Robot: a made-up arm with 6 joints.
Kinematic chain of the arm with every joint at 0, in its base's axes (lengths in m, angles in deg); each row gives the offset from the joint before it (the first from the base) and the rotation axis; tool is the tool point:
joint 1: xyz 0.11 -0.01 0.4 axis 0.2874 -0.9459 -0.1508
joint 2: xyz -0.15 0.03 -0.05 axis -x
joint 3: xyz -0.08 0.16 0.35 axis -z
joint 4: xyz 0.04 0.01 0 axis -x
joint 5: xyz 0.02 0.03 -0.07 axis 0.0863 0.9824 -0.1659
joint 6: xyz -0.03 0 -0.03 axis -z
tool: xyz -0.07 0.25 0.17
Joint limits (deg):
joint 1: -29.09..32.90
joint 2: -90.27..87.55
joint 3: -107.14..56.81
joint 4: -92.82..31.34
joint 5: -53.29..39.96
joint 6: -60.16..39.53
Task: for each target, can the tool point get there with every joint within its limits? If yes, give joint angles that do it. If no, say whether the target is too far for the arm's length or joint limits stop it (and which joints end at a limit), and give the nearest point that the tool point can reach.
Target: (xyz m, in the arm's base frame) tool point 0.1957 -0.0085 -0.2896
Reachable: no: joint limits stop it (at a limit: joint 2, joint 3, joint 5) | nearest point 0.0999 0.2247 -0.0528 | short by 0.346 m
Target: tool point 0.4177 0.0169 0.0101
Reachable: no: joint limits stop it (at a limit: joint 1, joint 2, joint 3, joint 4, joint 5) | nearest point 0.2411 0.2566 0.0364 | short by 0.299 m
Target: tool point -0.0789 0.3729 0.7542
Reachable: yes | joints -17.13 -20.32 23.97 13.63 -38.07 -7.53
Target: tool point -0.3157 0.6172 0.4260
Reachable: yes | joints 6.14 64.68 -40.77 -74.47 -37.23 -8.33
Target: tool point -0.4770 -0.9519 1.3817
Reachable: no: too far | nearest point -0.1757 -0.4956 0.8842 | short by 0.739 m
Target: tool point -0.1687 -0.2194 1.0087
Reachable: yes | joints -22.38 -58.48 -27.01 -61.82 -46.12 -17.24
